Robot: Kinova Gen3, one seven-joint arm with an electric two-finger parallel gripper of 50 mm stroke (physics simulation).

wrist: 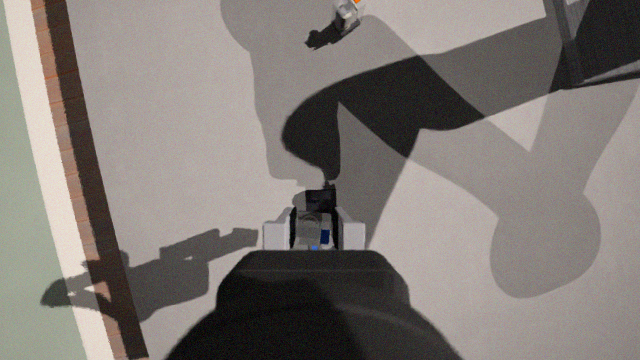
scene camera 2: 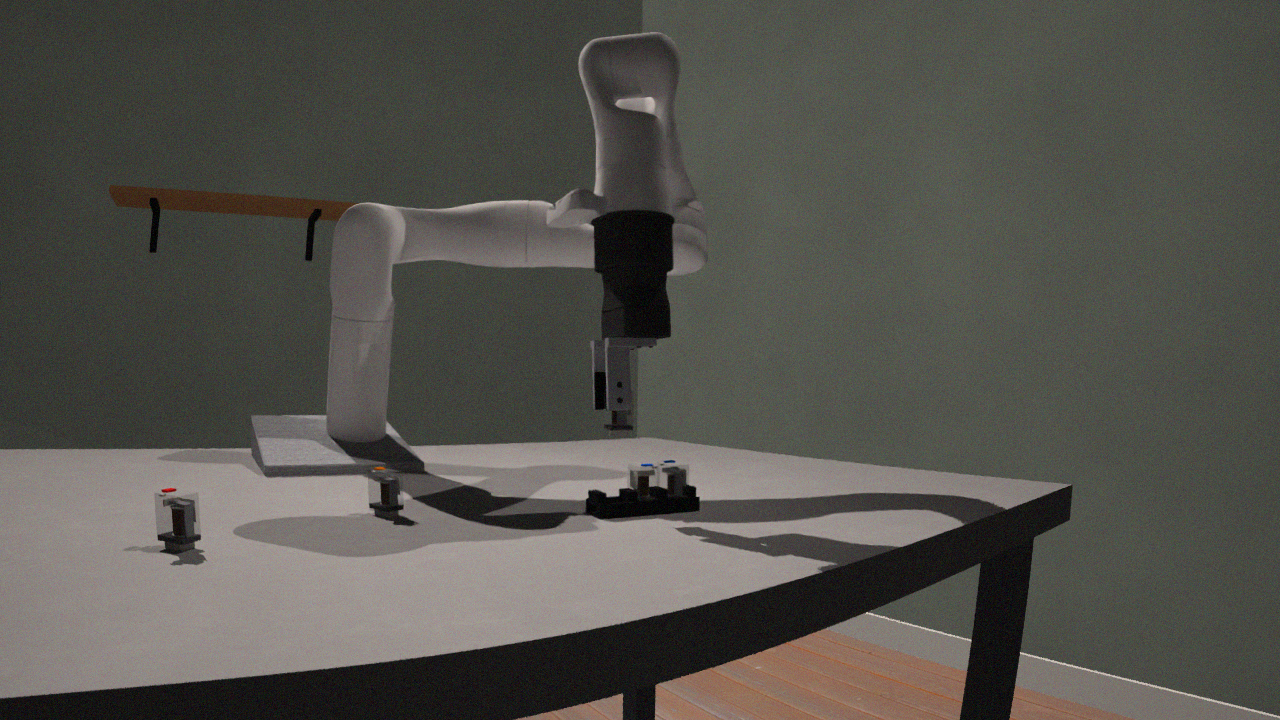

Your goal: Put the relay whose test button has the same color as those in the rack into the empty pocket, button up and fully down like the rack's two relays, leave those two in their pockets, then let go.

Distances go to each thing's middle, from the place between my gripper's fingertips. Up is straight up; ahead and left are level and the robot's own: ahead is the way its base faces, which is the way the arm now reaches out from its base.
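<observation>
The black rack [scene camera 2: 598, 505] is 9 cm below my hand and 4 cm to the left of it. As for the red-button relay [scene camera 2: 177, 513], that's 39 cm to the right of my hand, 6 cm ahead of it and 8 cm below it. The orange-button relay [scene camera 2: 385, 486] is 21 cm to the right of my hand, 5 cm behind it and 8 cm below it, and the blue-button relay [scene camera 2: 619, 422] is 1 cm to the left of my hand.
</observation>
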